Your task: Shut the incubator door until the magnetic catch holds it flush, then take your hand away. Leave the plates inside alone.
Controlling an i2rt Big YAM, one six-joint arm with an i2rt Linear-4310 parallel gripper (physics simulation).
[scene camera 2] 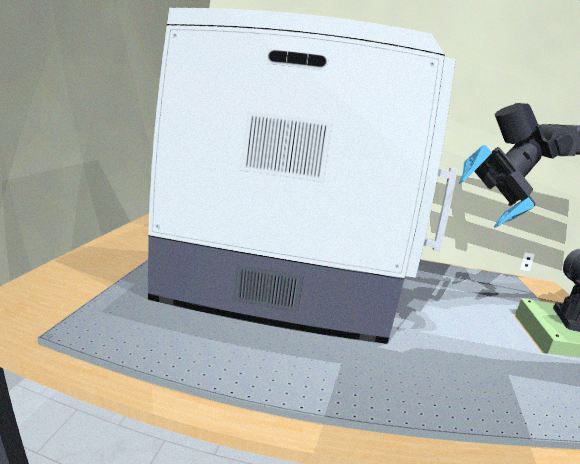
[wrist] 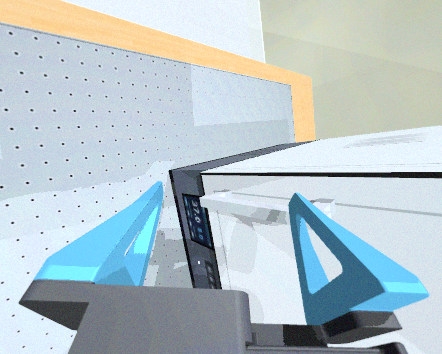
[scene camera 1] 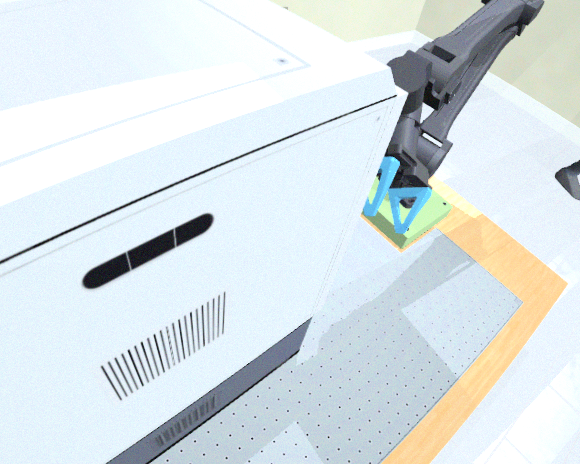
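Where they show: gripper, fingertip midpoint: (scene camera 2: 478,204) (wrist: 228,193) (scene camera 1: 385,225); arm's base, origin of the base link: (scene camera 2: 574,320).
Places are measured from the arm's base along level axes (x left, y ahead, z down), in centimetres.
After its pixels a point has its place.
Note:
The white incubator (scene camera 1: 280,240) {x 25.3, y 57.9, z -36.5 cm} (scene camera 2: 215,150) {x 29.4, y 81.5, z -27.2 cm} stands on the perforated board, on a dark grey base. Its door (scene camera 2: 438,125) {x 23.3, y 46.1, z -36.9 cm} (wrist: 265,270) {x 10.5, y 47.0, z -21.0 cm} lies against the body's front, with its edge parallel to the body and no wide gap in scene camera 2. Whether the catch holds it cannot be told. The door's pale bar handle (scene camera 2: 445,210) {x 20.1, y 42.0, z -22.8 cm} (wrist: 270,207) {x 20.1, y 41.6, z -25.6 cm} stands out from the door face. My gripper (scene camera 1: 385,223) {x 21.9, y 36.6, z -25.4 cm} (scene camera 2: 477,204) {x 21.9, y 36.6, z -25.4 cm} (wrist: 228,192) {x 21.9, y 36.6, z -25.4 cm} is open and empty, its blue fingers apart from the handle and door in scene camera 2. The plates are hidden inside.
The perforated grey board (scene camera 1: 370,350) {x 29.8, y 34.4, z 3.2 cm} (scene camera 2: 250,370) {x 42.1, y 66.6, z 3.3 cm} (wrist: 75,100) {x 35.1, y 31.3, z 3.2 cm} lies on the wooden table (scene camera 1: 520,265) {x 31.7, y -16.9, z 4.5 cm} (scene camera 2: 60,270) {x 30.6, y 120.2, z 4.5 cm} (wrist: 303,110) {x 47.2, y 113.3, z 4.5 cm}. The arm's base stands on a green block (scene camera 1: 430,215) {x 10.0, y -0.8, z 0.4 cm} (scene camera 2: 532,325) {x 2.7, y 11.7, z 2.2 cm}. A display panel (wrist: 197,220) {x 13.6, y 48.3, z -4.5 cm} is beside the door in the wrist view.

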